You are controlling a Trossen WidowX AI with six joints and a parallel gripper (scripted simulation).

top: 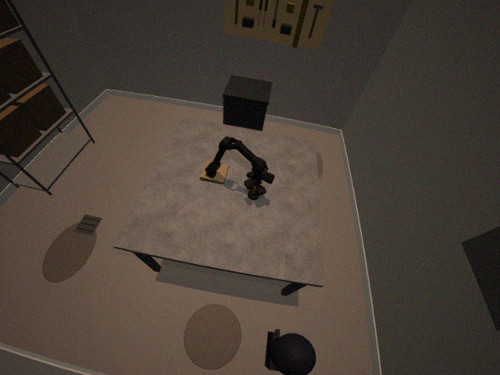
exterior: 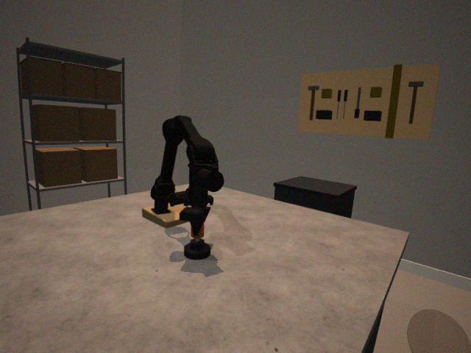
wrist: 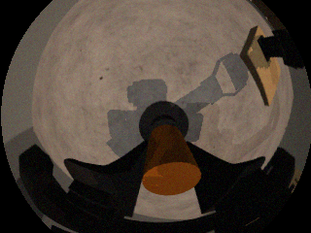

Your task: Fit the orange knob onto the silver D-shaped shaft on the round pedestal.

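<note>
My gripper tip is now 40 mm above the round black pedestal. The rest, counted from my gripper tip: orange knob: 30 mm above.
</note>
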